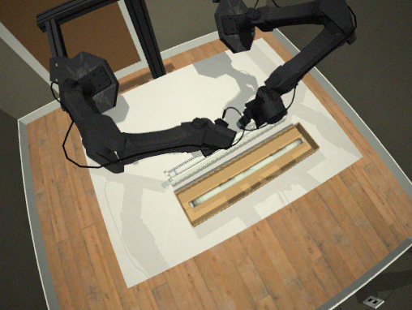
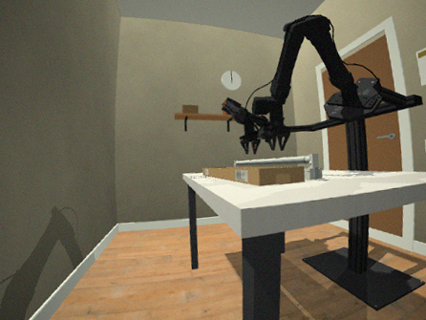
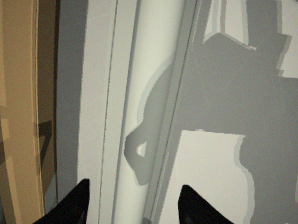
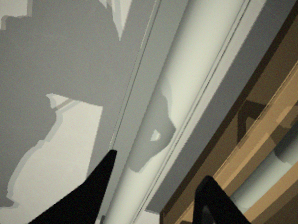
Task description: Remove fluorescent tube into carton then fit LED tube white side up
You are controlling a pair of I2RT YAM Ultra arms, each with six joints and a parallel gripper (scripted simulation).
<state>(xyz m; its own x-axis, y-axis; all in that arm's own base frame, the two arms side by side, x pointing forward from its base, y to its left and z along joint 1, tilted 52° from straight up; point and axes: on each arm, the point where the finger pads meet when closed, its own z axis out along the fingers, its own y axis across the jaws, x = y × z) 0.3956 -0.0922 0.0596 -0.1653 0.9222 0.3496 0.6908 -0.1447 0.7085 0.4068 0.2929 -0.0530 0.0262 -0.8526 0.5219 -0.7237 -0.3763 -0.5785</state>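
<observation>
My left hand is 12 cm to the left of the LED tube and 5 cm above it. Also, from my left hand: brown carton: 16 cm ahead, 10 cm to the right, 10 cm below; then old fluorescent tube: 15 cm ahead, 10 cm to the right, 10 cm below.
Now: right hand 120 mm to the right of the LED tube, 50 mm above it and 10 mm past it. Also, from my right hand: brown carton (140 mm ahead, 130 mm to the left, 100 mm below); then old fluorescent tube (140 mm to the left, 140 mm ahead, 100 mm below).
</observation>
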